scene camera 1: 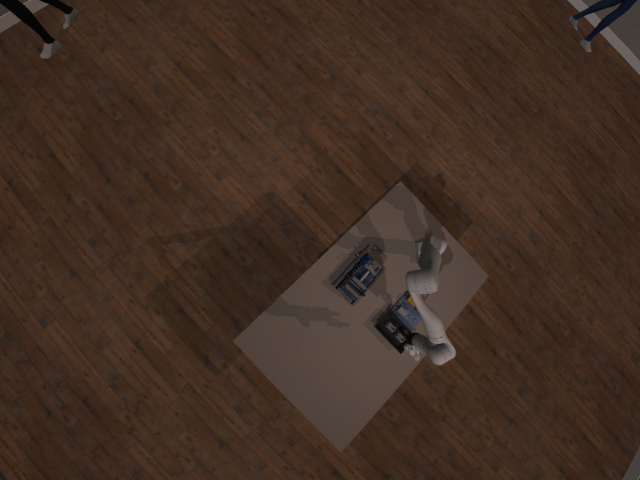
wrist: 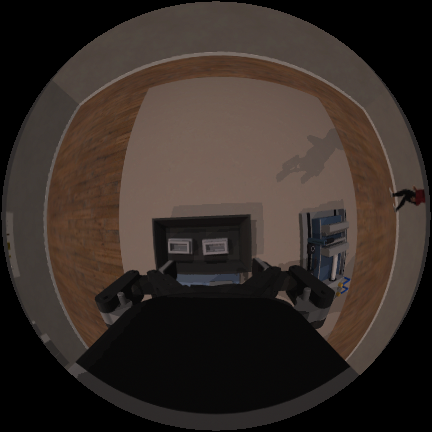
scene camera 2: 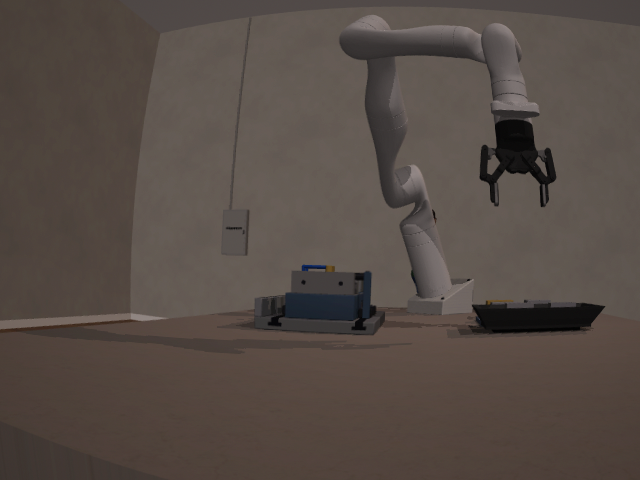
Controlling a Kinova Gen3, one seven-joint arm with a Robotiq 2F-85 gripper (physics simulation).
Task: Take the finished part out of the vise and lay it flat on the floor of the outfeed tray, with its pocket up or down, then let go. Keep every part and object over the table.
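Seen in the pictures: gripper, fingertip midpoint: (scene camera 1: pixel 404 335) (wrist: pixel 213 268) (scene camera 2: pixel 520 206); arm's base, origin of the base link: (scene camera 2: pixel 435 290).
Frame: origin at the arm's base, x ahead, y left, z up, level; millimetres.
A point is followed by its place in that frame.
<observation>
The black outfeed tray (scene camera 1: pixel 388 339) @(x 608, y 61, z -22 mm) (scene camera 2: pixel 537 318) @(x 603, y 48, z -34 mm) (wrist: pixel 201 223) @(x 598, y 55, z -35 mm) stands on the table. Two light grey parts lie apart on its floor, and both look flat with their pockets up. The right part (wrist: pixel 215 246) @(x 536, y 36, z -25 mm) (scene camera 1: pixel 390 326) @(x 535, y 34, z -25 mm) is nearer the vise side, and the left part (wrist: pixel 180 246) @(x 556, y 119, z -25 mm) (scene camera 1: pixel 400 337) @(x 558, y 124, z -25 mm) is beside it. My gripper (scene camera 2: pixel 519 196) @(x 542, y 34, z 155 mm) (wrist: pixel 213 268) @(x 542, y 34, z 155 mm) is open and empty, high above the tray, touching neither part. The vise (scene camera 1: pixel 360 279) @(x 403, y -290, z 26 mm) (scene camera 2: pixel 323 305) @(x 517, y -298, z -15 mm) (wrist: pixel 327 247) @(x 443, y -251, z 21 mm) stands to the right of the tray in the wrist view. No part shows between its grey jaws there.
A blue tray (scene camera 1: pixel 405 311) (wrist: pixel 210 278) with grey pieces and a yellow piece adjoins the outfeed tray, partly hidden by my arm. A blue and yellow handle (scene camera 2: pixel 316 268) @(x 270, y -312, z 46 mm) (wrist: pixel 343 286) @(x 267, y -329, z 30 mm) shows at the vise. The table edge runs near the outfeed tray's outer side.
</observation>
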